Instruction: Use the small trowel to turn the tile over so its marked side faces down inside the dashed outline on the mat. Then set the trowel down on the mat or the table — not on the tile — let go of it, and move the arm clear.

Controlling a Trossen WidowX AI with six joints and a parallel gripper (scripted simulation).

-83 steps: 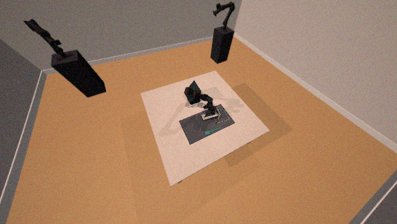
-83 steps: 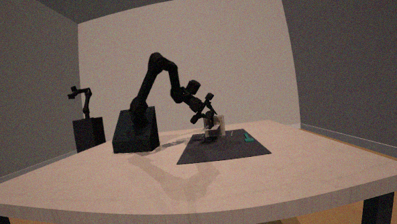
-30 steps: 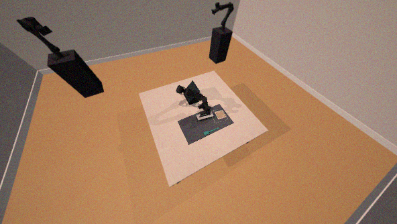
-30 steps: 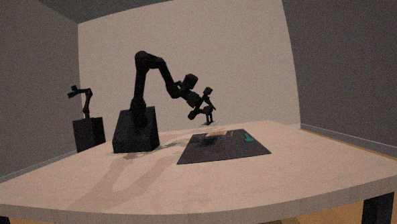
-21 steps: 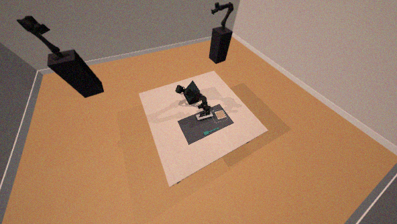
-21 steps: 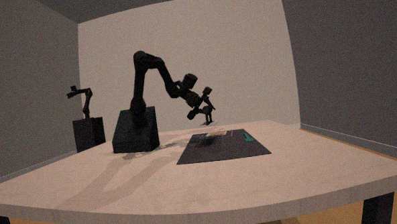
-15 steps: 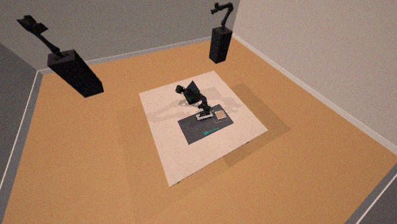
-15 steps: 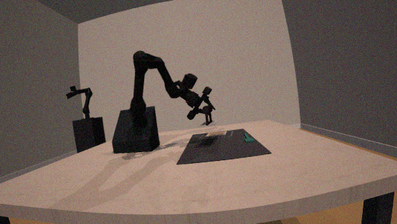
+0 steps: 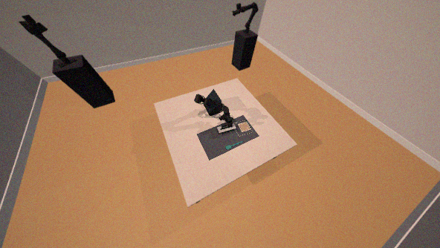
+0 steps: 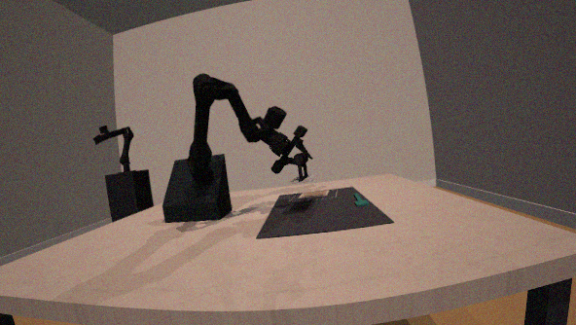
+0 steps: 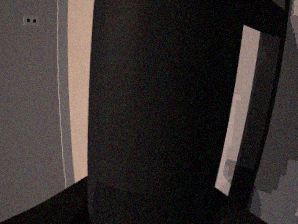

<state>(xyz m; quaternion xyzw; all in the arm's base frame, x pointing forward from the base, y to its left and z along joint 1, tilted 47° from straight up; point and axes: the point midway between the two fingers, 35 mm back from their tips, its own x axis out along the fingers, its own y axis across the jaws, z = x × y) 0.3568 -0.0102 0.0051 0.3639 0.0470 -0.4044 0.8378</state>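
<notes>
Right now my gripper tip is 170 mm above the dark mat, 20 mm short of it and 10 mm to the left of it. Round my gripper tip: white tile 220 mm to the left, 150 mm below, 20 mm ahead; teal trowel 160 mm ahead, 140 mm below, 40 mm to the right.
</notes>
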